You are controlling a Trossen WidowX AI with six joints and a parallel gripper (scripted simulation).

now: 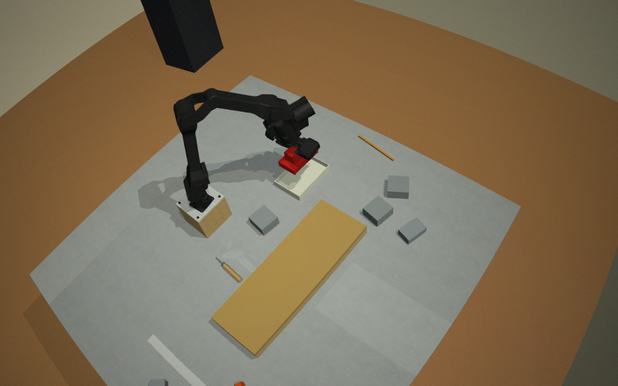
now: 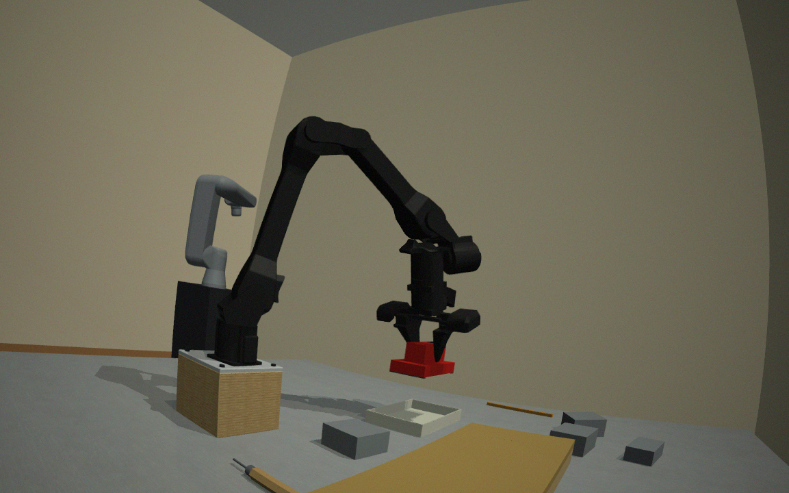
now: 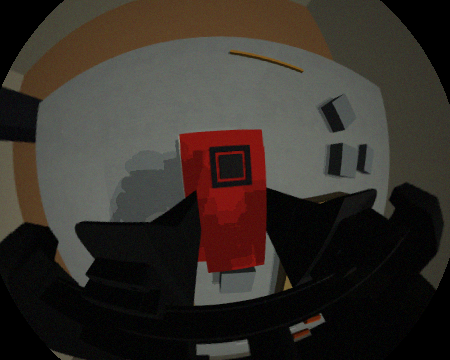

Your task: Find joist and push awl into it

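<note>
The tray is 1 cm to the right of my gripper tip and 11 cm below it. Round my gripper tip: square indicator: 2 cm to the left, 3 cm above; red stud finder: 1 cm to the left, 2 cm above; thin orange stick: 16 cm ahead, 23 cm to the left, 12 cm below.
</note>
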